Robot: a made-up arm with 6 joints.
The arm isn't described. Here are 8 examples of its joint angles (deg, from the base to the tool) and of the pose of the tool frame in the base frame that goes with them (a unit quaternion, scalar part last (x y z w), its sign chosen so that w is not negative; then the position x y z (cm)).
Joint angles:
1: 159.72 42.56 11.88 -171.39 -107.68 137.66
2: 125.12 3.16 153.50 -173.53 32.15 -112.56
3: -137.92 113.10 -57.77 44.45 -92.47 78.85
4: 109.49 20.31 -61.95 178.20 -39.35 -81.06
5: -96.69 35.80 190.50 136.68 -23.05 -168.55
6: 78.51 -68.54 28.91 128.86 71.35 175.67
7: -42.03 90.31 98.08 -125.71 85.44 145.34
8: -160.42 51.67 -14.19 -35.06 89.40 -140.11
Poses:
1: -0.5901 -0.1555 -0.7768 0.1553 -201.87 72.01 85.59
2: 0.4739 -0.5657 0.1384 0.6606 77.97 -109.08 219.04
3: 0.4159 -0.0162 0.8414 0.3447 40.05 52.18 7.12
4: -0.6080 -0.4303 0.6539 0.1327 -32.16 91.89 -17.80
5: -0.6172 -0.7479 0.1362 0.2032 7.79 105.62 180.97
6: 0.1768 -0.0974 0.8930 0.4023 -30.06 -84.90 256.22
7: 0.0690 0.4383 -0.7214 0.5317 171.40 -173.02 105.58
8: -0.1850 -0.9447 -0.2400 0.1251 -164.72 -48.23 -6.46
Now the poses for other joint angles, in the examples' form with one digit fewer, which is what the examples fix.
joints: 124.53 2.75 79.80 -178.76 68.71 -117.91
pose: -0.190 -0.484 0.733 0.438 -26.7 39.4 305.6
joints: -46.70 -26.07 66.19 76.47 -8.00 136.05
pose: 0.536 -0.496 0.552 0.402 -34.3 33.0 310.1
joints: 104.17 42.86 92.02 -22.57 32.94 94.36
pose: 0.109 -0.606 0.230 0.754 -34.0 149.1 275.6
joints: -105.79 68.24 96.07 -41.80 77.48 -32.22
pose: -0.320 -0.829 -0.325 0.324 -67.4 -197.6 205.1
